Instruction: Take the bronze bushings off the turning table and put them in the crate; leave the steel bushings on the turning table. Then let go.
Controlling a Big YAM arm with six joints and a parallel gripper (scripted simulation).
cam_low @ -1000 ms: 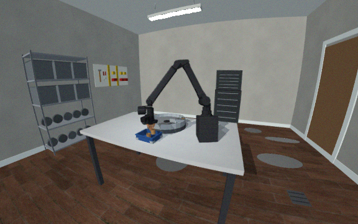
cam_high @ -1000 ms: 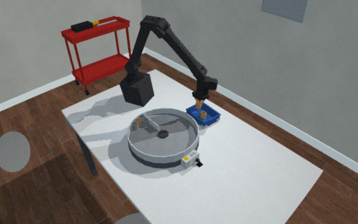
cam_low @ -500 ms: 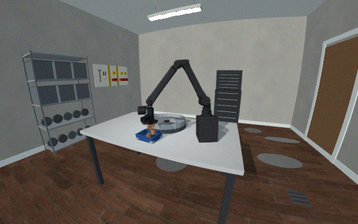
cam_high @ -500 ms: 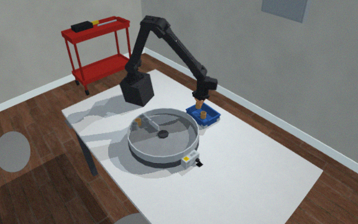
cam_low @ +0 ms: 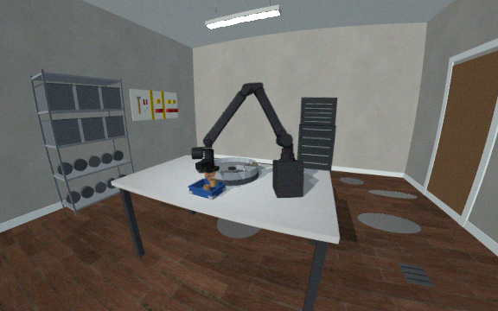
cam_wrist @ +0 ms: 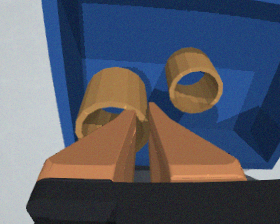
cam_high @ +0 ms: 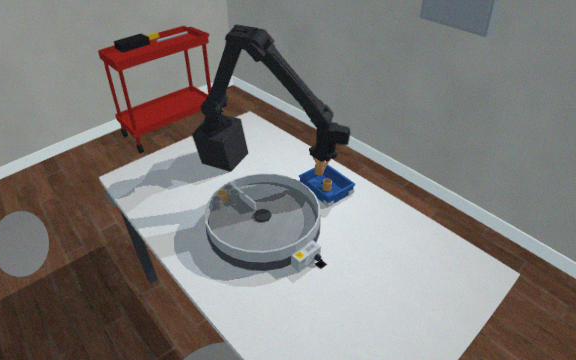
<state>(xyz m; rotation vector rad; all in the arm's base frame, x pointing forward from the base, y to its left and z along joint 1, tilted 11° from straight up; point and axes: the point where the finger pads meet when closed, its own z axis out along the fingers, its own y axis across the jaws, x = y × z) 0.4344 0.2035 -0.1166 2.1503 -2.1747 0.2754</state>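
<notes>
My hand is 3 cm short of the crate and 6 cm above it. From my hand the other things lie so: grey turning table: 2 cm ahead, 34 cm to the right, 3 cm below.
</notes>
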